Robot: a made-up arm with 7 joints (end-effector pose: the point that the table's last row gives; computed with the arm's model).
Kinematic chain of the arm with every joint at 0, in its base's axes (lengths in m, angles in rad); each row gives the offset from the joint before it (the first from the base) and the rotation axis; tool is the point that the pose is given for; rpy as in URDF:
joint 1: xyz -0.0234 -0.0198 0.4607 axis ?
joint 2: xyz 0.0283 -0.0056 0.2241 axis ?
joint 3: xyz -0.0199 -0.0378 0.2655 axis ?
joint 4: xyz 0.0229 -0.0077 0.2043 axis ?
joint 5: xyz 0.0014 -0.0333 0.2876 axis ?
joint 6: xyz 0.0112 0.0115 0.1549 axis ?
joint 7: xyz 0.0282 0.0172 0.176 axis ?
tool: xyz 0.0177 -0.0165 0.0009 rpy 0 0 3.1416
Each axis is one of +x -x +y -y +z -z.
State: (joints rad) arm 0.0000 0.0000 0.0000 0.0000 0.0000 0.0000 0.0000
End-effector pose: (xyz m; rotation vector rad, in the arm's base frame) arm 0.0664 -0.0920 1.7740 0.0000 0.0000 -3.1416
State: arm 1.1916 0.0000 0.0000 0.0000 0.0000 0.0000 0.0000
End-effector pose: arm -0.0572 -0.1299 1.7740 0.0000 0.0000 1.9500
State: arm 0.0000 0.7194 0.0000 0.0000 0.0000 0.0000 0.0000
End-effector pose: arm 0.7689 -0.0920 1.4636 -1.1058 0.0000 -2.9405
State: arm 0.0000 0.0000 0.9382 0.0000 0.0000 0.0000 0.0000
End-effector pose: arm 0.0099 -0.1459 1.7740 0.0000 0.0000 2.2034
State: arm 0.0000 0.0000 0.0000 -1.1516 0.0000 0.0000 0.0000
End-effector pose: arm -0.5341 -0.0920 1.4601 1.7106 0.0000 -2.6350
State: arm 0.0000 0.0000 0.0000 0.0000 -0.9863 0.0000 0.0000
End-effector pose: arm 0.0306 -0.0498 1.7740 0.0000 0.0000 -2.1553
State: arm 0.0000 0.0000 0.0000 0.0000 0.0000 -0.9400 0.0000
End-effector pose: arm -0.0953 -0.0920 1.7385 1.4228 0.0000 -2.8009
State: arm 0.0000 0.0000 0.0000 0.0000 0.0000 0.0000 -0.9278
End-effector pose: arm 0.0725 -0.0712 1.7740 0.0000 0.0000 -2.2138
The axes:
joint 1: -z
joint 2: +y
joint 3: -z
joint 4: +y
joint 5: -z
joint 6: +y
joint 7: -z

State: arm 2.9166 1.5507 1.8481 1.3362 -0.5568 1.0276 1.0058
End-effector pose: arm -0.6158 0.4540 0.8126 -0.0738 2.1430 1.4704
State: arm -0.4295 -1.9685 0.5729 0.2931 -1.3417 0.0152 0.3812
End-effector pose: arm -0.8822 -0.5743 0.4228 1.9789 0.1468 -1.5151
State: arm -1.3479 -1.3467 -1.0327 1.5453 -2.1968 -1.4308 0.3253
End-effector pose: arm -0.3984 -0.2087 1.1641 -0.8282 0.3652 -0.3187
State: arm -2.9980 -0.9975 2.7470 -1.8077 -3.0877 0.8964 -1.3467
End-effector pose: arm -0.1245 -0.1992 1.0765 -0.8424 -1.5585 0.7015
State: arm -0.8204 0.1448 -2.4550 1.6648 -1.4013 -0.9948 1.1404
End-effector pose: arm -0.5354 0.0917 1.1756 -0.8877 -1.2170 -0.3655
